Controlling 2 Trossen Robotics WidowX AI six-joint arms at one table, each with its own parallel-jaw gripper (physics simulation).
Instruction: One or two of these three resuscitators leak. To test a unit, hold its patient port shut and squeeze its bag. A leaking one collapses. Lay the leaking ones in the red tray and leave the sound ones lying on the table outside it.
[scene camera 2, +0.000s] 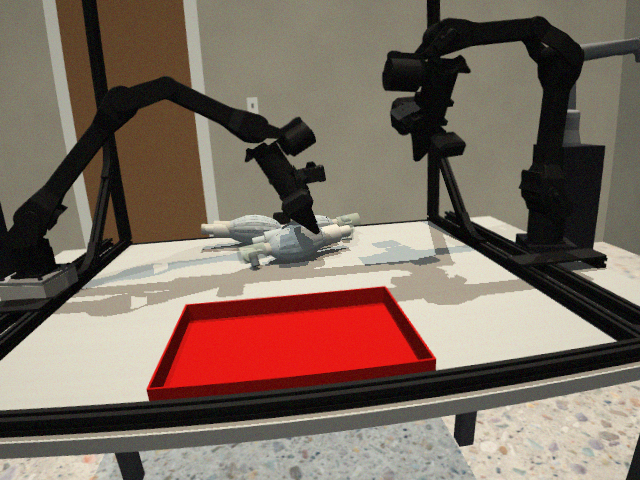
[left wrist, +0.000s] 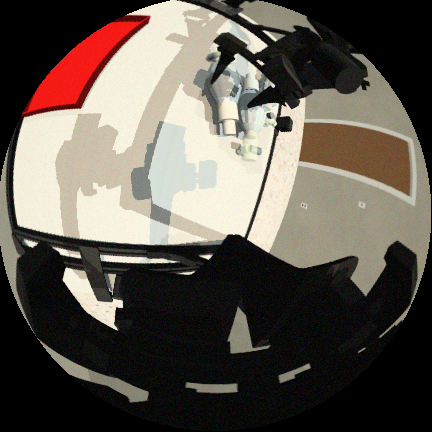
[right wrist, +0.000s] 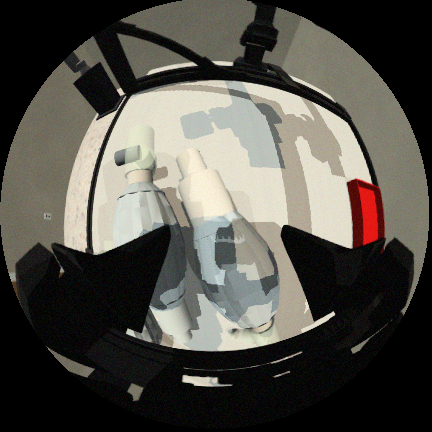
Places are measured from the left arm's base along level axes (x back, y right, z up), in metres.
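Pixels of known places: left gripper, fingertip midpoint: (scene camera 2: 416, 160) (left wrist: 232, 239); right gripper, fingertip midpoint: (scene camera 2: 316, 228) (left wrist: 230, 94) (right wrist: 228, 231); left arm's base at its link origin: (scene camera 2: 545, 239) (right wrist: 251, 61); right arm's base at its link origin: (scene camera 2: 36, 272).
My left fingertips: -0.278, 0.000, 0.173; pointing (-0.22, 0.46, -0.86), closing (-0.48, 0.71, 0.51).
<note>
For each thing: its top centre in the pictures, then the offset to it from my left fingertips, as dx, dy, dz. "spot": a spot on its surface instead. Level surfaces: height alone.
- nearest resuscitator at its top centre: (right wrist: 242, 296) (scene camera 2: 294, 225) (left wrist: 235, 75) -0.260, -0.053, -0.128
- second resuscitator at a spot on its surface: (right wrist: 142, 207) (left wrist: 254, 116) spot: -0.218, +0.038, -0.134
- third resuscitator at a spot on its surface: (scene camera 2: 253, 225) spot: -0.384, +0.020, -0.146
- red tray at its top centre: (scene camera 2: 290, 328) (right wrist: 375, 246) -0.172, -0.424, -0.171
- table at its surface level: dz -0.201
The nearest resuscitator (scene camera 2: 292, 246) (left wrist: 223, 92) (right wrist: 235, 270) lies on the table. A second resuscitator (left wrist: 251, 117) (right wrist: 142, 207) lies close behind it, partly covered in scene camera 2. A third resuscitator (scene camera 2: 253, 225) lies at the back left and is mostly hidden in the left wrist view. The red tray (scene camera 2: 299, 335) (left wrist: 75, 70) (right wrist: 369, 215) is empty. My right gripper (scene camera 2: 313, 230) (left wrist: 230, 94) (right wrist: 228, 231) is open over the nearest bag, holding nothing; one finger overlaps the second bag in the right wrist view. My left gripper (scene camera 2: 417, 158) (left wrist: 232, 239) is shut, empty, high above the table.
Black frame rails edge the table (scene camera 2: 496, 315), and upright posts (scene camera 2: 433, 175) rise at its back corners. A dark box (scene camera 2: 584, 191) stands behind the left arm's base. The three units lie close together near the back edge, with the tray at the front.
</note>
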